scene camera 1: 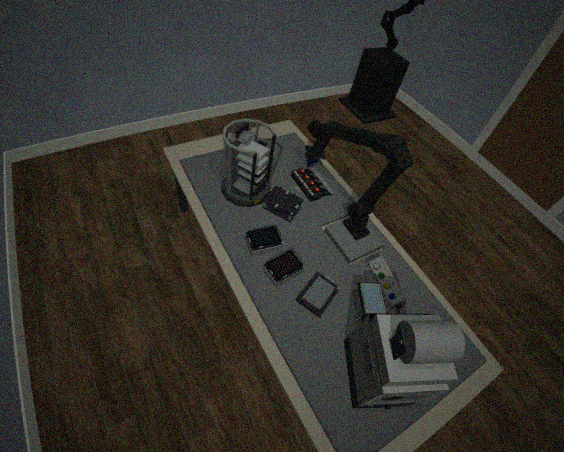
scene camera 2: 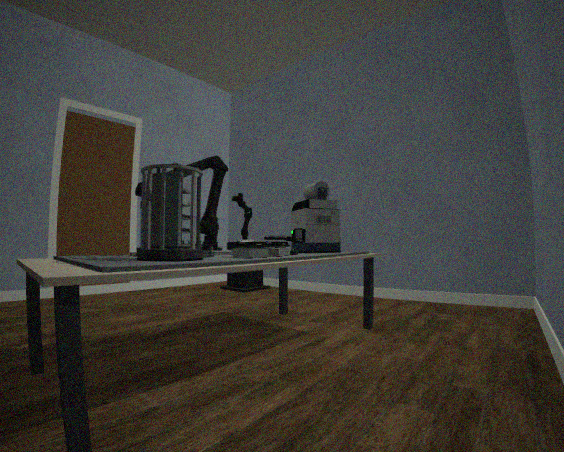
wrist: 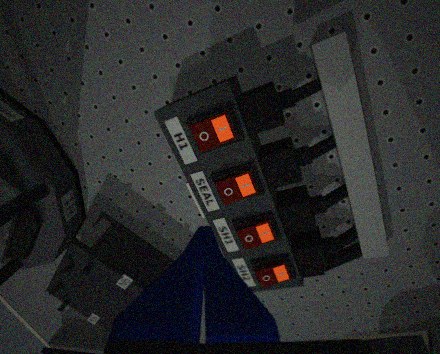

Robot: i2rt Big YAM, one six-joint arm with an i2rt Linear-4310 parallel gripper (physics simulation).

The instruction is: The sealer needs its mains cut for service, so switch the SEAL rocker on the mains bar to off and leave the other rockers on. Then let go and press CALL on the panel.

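Note:
The dark mains bar (scene camera 1: 311,183) (wrist: 215,165) carries rockers labelled H1 (wrist: 212,133), SEAL (wrist: 237,189), SH1 (wrist: 256,235) and SH2 (wrist: 273,276). Each shows a lit orange half on its I side, and the SEAL rocker looks like the others. My gripper (scene camera 1: 312,163) (wrist: 205,234) is shut and empty. In the wrist view its blue tips appear beside the label edge of the bar, near the SH1 label and below the SEAL label; contact cannot be told. The button panel (scene camera 1: 391,280) has white, green, yellow and blue buttons; its lettering is unreadable.
A round caged rack (scene camera 1: 240,198) (scene camera 2: 170,254) stands near the bar, with a dark fixture (scene camera 1: 282,202) (wrist: 95,280) beside it. Black plugs and a pale strip (wrist: 352,150) lie along the bar's other side. Two dark trays (scene camera 1: 264,238) (scene camera 1: 283,266) and a large machine (scene camera 1: 367,365) (scene camera 2: 317,225) stand farther along.

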